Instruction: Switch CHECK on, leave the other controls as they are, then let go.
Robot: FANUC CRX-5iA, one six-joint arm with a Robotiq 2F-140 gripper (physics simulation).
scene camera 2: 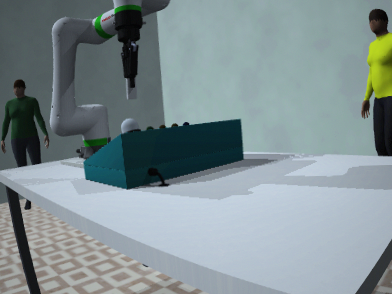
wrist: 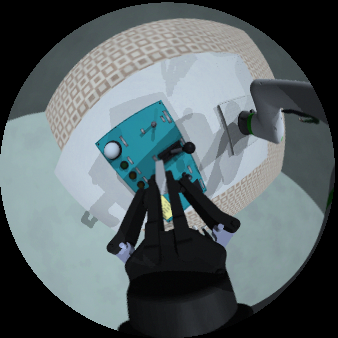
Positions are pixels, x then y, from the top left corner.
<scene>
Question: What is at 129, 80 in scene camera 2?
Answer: My gripper.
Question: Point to a teal control box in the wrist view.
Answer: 131, 147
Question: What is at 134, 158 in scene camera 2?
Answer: A teal control box.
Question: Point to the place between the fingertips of my gripper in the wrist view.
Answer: At 160, 166
</scene>
